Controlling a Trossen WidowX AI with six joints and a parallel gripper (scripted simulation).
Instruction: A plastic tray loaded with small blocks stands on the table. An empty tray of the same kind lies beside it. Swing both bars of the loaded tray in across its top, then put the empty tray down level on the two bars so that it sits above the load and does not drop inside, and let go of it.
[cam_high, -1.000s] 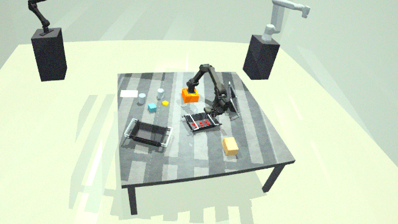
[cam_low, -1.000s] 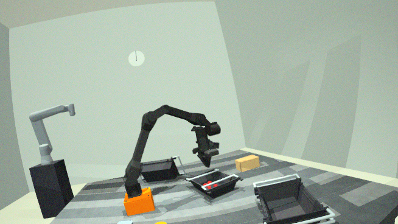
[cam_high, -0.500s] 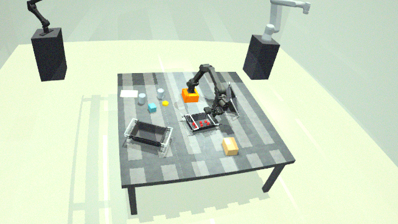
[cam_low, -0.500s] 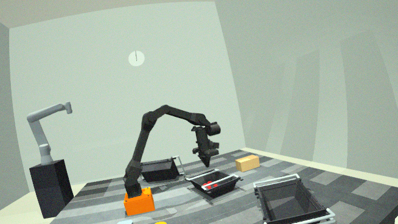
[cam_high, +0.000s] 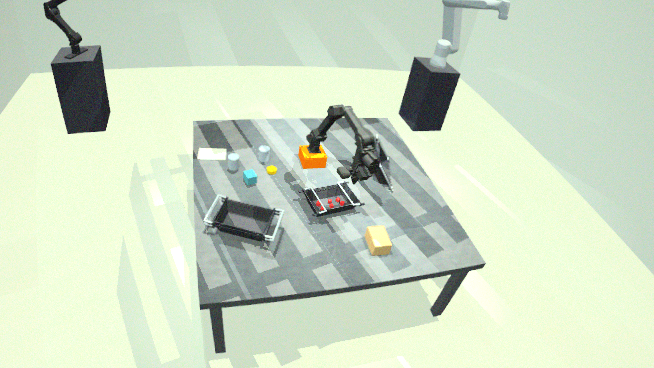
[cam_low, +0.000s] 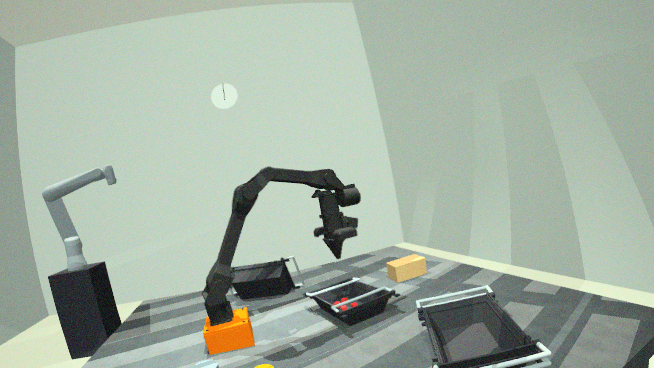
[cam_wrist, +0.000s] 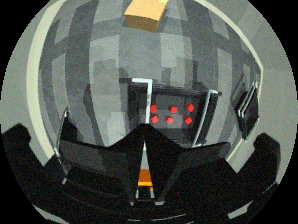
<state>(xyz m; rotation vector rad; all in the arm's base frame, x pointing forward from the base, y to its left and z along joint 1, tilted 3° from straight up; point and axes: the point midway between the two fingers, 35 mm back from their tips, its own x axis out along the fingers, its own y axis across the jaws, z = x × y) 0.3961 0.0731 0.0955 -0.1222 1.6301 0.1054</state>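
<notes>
My gripper tip is 23 cm past the black tray, 29 cm to the right of it and 8 cm above it. Also, from my gripper tip: cyan cube: 25 cm behind, 44 cm to the right, 12 cm below; tan box: 26 cm ahead, 5 cm to the left, 12 cm below; yellow piece: 31 cm behind, 32 cm to the right, 14 cm below.
</notes>
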